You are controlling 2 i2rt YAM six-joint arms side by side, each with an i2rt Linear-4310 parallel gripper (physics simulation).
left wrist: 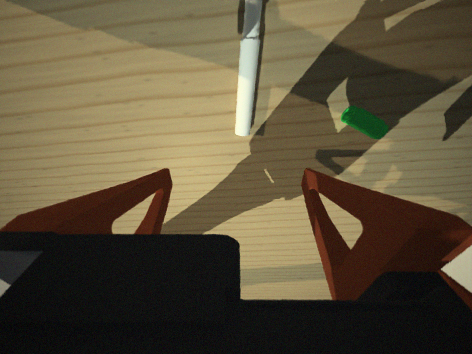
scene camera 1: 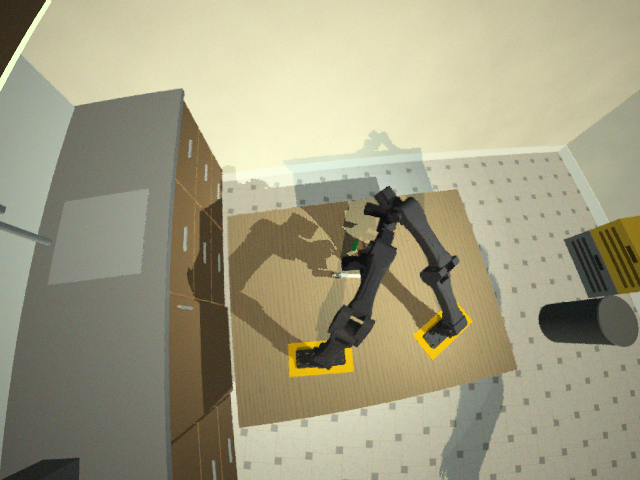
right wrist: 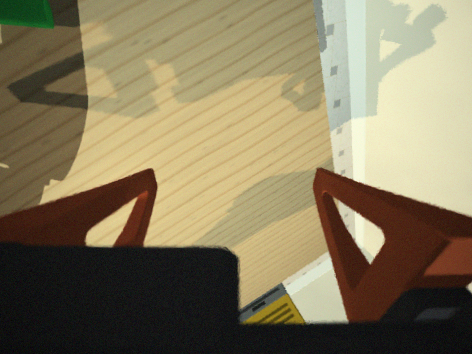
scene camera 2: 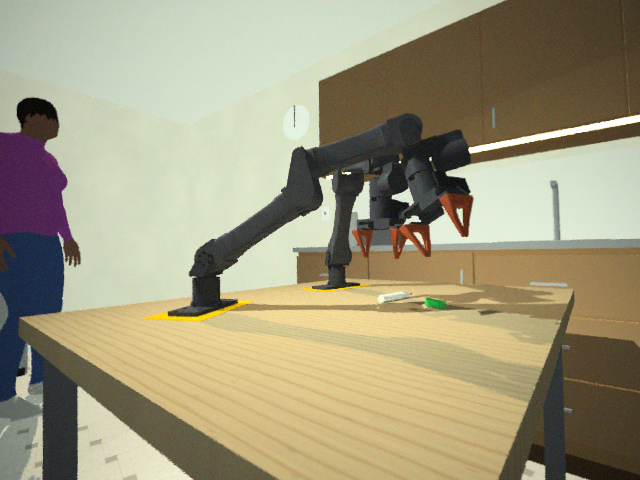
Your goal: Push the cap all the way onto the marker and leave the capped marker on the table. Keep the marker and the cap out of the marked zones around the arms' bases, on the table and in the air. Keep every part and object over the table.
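Seen in the pictures: left gripper, fingertip midpoint: (left wrist: pixel 236 176) (scene camera 2: pixel 380 257); right gripper, fingertip midpoint: (right wrist: pixel 235 177) (scene camera 2: pixel 445 247); left arm's base, link origin: (scene camera 1: pixel 320 357) (scene camera 2: pixel 337 287); right arm's base, link origin: (scene camera 1: pixel 443 328) (scene camera 2: pixel 206 309).
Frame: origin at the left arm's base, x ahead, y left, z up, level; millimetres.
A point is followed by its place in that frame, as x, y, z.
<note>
The white marker (scene camera 1: pixel 347 275) {328, -141, 17} (scene camera 2: pixel 393 297) {338, -163, 9} (left wrist: pixel 246 90) {330, -154, 18} lies flat on the table; in the left wrist view its thick end points toward my fingers and its narrower grey end runs off the top edge. The green cap (scene camera 1: pixel 355 244) {468, -193, 18} (scene camera 2: pixel 435 303) {473, -206, 12} (left wrist: pixel 366 122) {461, -188, 19} (right wrist: pixel 27 12) {477, -199, 19} lies on its side, apart from the marker. My left gripper (scene camera 2: pixel 381 255) {322, -194, 113} (left wrist: pixel 236 176) {322, -194, 113} is open and empty, above the table near the marker's thick end. My right gripper (scene camera 2: pixel 446 245) {544, -310, 136} (right wrist: pixel 235 177) {544, -310, 136} is open and empty, higher up. In scene camera 1 the arms largely hide the fingers.
Yellow outlines (scene camera 1: pixel 320 374) {-65, 5, 2} (scene camera 1: pixel 433 356) {-42, -475, 1} (scene camera 2: pixel 199 319) {177, -615, 1} mark the zones around both arm bases. The wooden table (scene camera 1: pixel 273 397) {-138, 196, 0} (scene camera 2: pixel 330 387) {587, -681, 0} bears arm shadows. The two grippers hang close beside each other in scene camera 2. The table's edge crosses the right wrist view. A person (scene camera 2: pixel 31 180) stands beyond the table.
</note>
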